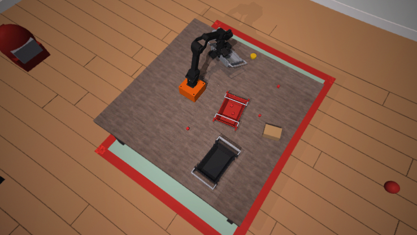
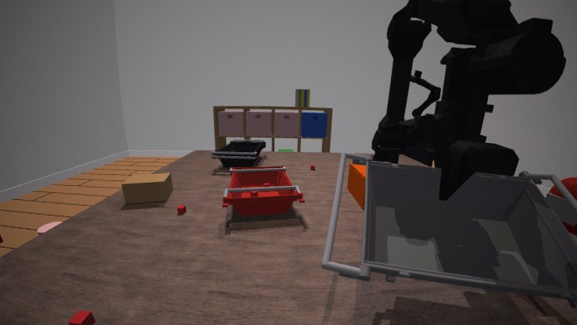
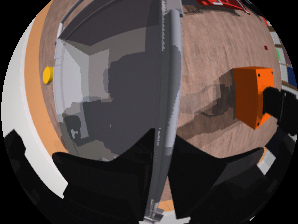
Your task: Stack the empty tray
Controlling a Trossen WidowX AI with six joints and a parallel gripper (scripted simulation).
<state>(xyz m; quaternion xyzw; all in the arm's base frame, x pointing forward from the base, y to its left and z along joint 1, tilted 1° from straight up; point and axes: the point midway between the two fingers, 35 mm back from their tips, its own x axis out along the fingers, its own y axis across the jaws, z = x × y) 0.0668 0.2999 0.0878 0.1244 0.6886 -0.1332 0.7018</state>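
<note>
The grey tray lies 3 cm ahead of my gripper tip and 7 cm to the left of it. From my gripper tip the other things lie so: cardboard box (64 cm ahead, 31 cm to the right, 11 cm below); then grey cylinder (20 cm behind, 27 cm to the left, 11 cm below); then yellow disc (19 cm ahead, 26 cm to the left, 13 cm below).
</note>
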